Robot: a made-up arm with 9 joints. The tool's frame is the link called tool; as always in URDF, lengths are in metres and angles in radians.
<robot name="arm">
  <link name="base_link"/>
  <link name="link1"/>
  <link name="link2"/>
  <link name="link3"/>
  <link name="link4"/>
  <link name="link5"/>
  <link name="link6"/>
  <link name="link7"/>
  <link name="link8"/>
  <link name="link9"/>
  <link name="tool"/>
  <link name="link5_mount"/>
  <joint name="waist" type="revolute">
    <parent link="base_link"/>
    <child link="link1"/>
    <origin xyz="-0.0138 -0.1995 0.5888"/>
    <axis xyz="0 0 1"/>
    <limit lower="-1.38" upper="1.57"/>
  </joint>
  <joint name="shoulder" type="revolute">
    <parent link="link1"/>
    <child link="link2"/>
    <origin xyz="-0.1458 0.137 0.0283" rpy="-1.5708 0 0"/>
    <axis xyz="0 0 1"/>
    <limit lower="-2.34" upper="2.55"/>
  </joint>
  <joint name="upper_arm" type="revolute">
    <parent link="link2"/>
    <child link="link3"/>
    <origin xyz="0.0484 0.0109 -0.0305" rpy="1.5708 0 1.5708"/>
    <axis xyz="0 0 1"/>
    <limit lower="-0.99" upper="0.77"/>
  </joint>
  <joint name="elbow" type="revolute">
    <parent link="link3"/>
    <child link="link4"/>
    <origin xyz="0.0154 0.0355 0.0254" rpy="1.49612 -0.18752 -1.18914"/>
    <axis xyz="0 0 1"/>
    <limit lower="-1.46" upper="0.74"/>
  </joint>
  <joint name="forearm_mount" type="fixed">
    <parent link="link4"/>
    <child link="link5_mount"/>
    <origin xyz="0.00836 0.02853 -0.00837"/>
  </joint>
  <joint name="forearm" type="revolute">
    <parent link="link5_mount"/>
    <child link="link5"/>
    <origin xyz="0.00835 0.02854 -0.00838" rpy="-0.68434 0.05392 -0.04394"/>
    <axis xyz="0 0 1"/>
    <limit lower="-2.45" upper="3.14"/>
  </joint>
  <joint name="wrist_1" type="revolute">
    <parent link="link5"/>
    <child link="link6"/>
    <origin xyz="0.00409 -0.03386 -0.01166" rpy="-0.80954 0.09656 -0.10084"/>
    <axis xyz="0 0 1"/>
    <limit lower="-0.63" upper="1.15"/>
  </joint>
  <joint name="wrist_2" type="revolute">
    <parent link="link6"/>
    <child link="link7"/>
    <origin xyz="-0.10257 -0.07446 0.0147" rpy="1.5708 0 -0.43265"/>
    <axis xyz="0 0 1"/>
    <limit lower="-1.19" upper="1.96"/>
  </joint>
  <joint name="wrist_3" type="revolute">
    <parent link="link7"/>
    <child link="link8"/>
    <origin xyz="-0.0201 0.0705 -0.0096" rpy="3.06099 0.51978 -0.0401"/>
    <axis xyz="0 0 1"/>
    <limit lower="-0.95" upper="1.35"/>
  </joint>
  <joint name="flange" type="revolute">
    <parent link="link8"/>
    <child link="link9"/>
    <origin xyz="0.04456 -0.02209 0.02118" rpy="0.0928 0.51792 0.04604"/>
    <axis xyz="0 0 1"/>
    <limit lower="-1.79" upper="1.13"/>
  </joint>
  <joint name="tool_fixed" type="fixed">
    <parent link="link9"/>
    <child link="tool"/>
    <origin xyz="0.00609 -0.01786 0.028" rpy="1.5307 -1.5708 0"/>
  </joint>
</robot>
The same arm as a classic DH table. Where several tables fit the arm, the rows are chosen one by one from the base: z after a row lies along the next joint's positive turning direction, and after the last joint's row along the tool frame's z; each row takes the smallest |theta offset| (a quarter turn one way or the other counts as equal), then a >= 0, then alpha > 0; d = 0 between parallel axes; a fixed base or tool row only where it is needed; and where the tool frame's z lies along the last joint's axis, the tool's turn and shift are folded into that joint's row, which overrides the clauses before.
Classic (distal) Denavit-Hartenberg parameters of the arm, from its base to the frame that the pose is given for. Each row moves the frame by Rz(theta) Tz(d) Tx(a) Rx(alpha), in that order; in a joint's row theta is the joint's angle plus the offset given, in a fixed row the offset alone. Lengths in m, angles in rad.
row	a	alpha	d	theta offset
base (fixed)	-0.2	0	0	1.5017
waist	-0.1458	-1.5708	0.6171	-1.5017
shoulder	0.0109	1.5708	0.1065	1.5708
upper_arm	-0.0276	1.4974	0.0758	-1.2031
elbow	0.0103	-0.6861	-0.1155	0.0781
forearm	0.0105	-0.814	0.1114	-0.1073
wrist_1	-0.0619	1.5708	-0.0299	-0.2997
wrist_2	-0.0724	2.6162	0.1207	-1.4497
wrist_3	-0.0157	0.5254	-0.0374	0
flange	0.0068	1.5708	0.1221	-1.4497
tool (fixed)	0	0	0.0176	1.5708
Joint limits (rad, base to tool): -1.38..1.57 -2.34..2.55 -0.99..0.77 -1.46..0.74 -2.45..3.14 -0.63..1.15 -1.19..1.96 -0.95..1.35 -1.79..1.13

